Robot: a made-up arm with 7 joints. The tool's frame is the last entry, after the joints. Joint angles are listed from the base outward. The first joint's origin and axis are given. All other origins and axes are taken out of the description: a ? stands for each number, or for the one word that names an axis. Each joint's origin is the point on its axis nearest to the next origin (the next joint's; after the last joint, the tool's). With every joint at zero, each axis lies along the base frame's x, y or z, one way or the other. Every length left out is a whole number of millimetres.
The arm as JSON. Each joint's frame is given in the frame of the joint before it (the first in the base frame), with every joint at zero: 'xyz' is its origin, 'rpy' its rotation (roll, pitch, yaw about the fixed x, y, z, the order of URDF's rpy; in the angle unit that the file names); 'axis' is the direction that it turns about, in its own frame. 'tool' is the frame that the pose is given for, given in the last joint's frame.
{
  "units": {
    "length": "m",
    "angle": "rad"
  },
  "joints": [
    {
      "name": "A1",
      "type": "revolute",
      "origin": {
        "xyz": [
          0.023,
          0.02,
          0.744
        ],
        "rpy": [
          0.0,
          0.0,
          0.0
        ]
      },
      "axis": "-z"
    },
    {
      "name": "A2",
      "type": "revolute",
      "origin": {
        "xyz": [
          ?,
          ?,
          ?
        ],
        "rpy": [
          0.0,
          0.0,
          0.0
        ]
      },
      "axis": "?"
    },
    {
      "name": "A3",
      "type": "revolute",
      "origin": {
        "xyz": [
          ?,
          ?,
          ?
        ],
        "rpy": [
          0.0,
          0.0,
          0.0
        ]
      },
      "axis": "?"
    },
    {
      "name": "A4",
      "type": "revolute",
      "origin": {
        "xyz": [
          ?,
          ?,
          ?
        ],
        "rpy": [
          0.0,
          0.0,
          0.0
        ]
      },
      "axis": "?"
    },
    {
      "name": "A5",
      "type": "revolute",
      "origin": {
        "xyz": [
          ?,
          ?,
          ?
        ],
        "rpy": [
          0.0,
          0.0,
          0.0
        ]
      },
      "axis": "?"
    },
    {
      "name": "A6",
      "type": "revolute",
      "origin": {
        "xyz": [
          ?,
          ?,
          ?
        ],
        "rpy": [
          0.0,
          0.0,
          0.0
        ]
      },
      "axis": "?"
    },
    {
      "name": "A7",
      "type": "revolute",
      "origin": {
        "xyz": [
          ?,
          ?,
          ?
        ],
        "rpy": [
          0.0,
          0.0,
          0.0
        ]
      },
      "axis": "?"
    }
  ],
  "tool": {
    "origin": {
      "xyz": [
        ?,
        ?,
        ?
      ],
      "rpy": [
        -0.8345,
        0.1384,
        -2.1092
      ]
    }
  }
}
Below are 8 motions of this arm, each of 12 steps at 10 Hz.
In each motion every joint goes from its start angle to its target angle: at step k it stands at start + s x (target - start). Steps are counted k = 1, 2, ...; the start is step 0. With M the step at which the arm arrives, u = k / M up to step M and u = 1 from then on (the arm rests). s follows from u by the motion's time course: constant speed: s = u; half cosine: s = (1 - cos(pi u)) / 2; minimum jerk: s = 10 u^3 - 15 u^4 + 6 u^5.
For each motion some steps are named. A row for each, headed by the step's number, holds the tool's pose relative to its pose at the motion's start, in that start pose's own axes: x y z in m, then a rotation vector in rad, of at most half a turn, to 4 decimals.
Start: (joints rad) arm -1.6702 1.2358 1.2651 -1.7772 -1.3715 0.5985 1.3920
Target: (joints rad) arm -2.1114 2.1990 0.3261 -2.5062 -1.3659 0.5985 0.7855
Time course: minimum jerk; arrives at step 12
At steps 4, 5, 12:
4: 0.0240 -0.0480 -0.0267 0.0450 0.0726 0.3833
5: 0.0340 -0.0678 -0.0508 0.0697 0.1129 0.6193
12: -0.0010 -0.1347 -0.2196 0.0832 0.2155 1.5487

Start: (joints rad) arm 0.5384 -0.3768 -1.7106 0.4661 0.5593 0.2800 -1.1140
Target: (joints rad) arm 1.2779 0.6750 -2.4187 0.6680 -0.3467 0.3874 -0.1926
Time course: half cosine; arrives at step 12
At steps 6, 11, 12:
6: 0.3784 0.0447 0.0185 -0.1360 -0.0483 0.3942
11: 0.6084 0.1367 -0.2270 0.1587 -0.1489 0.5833
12: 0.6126 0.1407 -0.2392 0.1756 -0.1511 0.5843

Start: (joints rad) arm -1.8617 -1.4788 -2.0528 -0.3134 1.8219 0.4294 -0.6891
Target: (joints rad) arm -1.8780 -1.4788 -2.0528 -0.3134 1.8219 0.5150 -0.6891
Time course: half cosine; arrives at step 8
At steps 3, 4, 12:
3: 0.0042 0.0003 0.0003 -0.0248 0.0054 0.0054
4: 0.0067 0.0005 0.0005 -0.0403 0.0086 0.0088
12: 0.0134 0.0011 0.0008 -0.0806 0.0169 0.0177

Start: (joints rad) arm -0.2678 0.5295 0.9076 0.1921 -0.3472 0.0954 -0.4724
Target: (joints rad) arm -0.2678 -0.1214 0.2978 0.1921 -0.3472 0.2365 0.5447
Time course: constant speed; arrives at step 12
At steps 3, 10, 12:
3: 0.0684 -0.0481 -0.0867 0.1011 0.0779 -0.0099
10: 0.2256 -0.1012 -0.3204 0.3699 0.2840 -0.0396
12: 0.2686 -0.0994 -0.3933 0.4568 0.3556 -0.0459

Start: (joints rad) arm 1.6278 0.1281 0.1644 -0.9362 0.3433 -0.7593 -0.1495
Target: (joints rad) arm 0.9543 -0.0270 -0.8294 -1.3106 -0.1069 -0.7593 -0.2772
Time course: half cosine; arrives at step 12
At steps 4, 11, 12:
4: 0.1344 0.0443 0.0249 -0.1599 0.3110 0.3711
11: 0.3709 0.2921 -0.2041 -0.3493 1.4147 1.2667
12: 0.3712 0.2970 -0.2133 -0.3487 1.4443 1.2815

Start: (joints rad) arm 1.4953 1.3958 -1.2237 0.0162 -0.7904 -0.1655 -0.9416
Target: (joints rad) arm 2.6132 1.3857 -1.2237 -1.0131 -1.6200 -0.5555 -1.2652
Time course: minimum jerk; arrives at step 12
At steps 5, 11, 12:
5: -0.3798 -0.1017 -0.2541 0.3240 -0.8060 -0.2114
11: -0.7030 0.2806 -0.8817 0.0048 -2.1610 -0.9431
12: -0.7026 0.2855 -0.8855 -0.0033 -2.1684 -0.9505

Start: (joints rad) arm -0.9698 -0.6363 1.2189 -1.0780 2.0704 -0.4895 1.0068
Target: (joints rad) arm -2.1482 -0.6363 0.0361 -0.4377 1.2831 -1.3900 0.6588
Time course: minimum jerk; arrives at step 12
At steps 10, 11, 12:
10: 0.5650 0.2361 -0.7036 -0.9486 -2.1622 0.2007
11: 0.5907 0.2516 -0.7014 -1.0120 -2.1892 0.1325
12: 0.5949 0.2541 -0.7009 -1.0225 -2.1932 0.1207

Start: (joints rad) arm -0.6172 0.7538 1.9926 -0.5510 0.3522 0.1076 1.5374
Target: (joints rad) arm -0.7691 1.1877 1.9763 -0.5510 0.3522 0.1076 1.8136
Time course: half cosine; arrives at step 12
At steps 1, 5, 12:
1: 0.0057 -0.0019 0.0009 -0.0005 0.0043 0.0047
5: 0.1285 -0.0304 0.0217 -0.0178 0.0967 0.0994
12: 0.3583 -0.0262 0.0580 -0.0857 0.2758 0.2571

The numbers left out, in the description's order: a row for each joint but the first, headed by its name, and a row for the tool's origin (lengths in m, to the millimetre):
A2: xyz -0.009 0.008 0.0, axis +y
A3: xyz -0.027 0.0 0.509, axis -z
A4: xyz -0.025 -0.037 0.0, axis +y
A5: xyz 0.023 0.0 0.288, axis -z
A6: xyz 0.014 -0.017 0.0, axis +y
A7: xyz 0.029 0.0 0.084, axis -z
tool: xyz -0.003 -0.009 0.0

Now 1 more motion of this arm.
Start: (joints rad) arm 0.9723 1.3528 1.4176 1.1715 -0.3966 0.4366 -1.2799
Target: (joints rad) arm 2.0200 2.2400 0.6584 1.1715 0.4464 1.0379 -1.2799
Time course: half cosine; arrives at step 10
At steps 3, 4, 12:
3: 0.0384 -0.0200 0.1792 -0.2396 0.4219 0.0365
4: 0.0889 -0.0165 0.2946 -0.4270 0.6882 0.0554
12: 0.4156 0.2392 0.6515 -1.5129 1.5933 -0.1225

